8 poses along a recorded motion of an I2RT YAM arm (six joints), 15 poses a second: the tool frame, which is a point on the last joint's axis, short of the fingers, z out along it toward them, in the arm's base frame.
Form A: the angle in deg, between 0 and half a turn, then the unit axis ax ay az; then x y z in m.
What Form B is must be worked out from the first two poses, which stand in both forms.
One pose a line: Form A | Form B
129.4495, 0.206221, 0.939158, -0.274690, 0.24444, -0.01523, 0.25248 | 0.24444, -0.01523, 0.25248, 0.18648, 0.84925, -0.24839, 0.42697
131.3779, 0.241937, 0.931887, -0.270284, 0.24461, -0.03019, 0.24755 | 0.24461, -0.03019, 0.24755, 0.22048, 0.84925, -0.24632, 0.41169
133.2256, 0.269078, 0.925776, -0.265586, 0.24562, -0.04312, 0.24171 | 0.24562, -0.04312, 0.24171, 0.24697, 0.84972, -0.24377, 0.39694
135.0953, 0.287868, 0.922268, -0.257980, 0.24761, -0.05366, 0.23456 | 0.24761, -0.05366, 0.23456, 0.26605, 0.85236, -0.23842, 0.38191
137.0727, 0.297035, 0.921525, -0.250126, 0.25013, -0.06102, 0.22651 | 0.25013, -0.06102, 0.22651, 0.27644, 0.85762, -0.23278, 0.36591
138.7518, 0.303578, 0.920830, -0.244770, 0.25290, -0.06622, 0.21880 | 0.25290, -0.06622, 0.21880, 0.28412, 0.86182, -0.22908, 0.35224
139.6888, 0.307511, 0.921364, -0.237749, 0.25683, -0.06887, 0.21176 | 0.25683, -0.06887, 0.21176, 0.28868, 0.86494, -0.22319, 0.34457
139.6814, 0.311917, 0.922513, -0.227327, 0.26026, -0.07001, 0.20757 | 0.26026, -0.07001, 0.20757, 0.29281, 0.86600, -0.21340, 0.34463
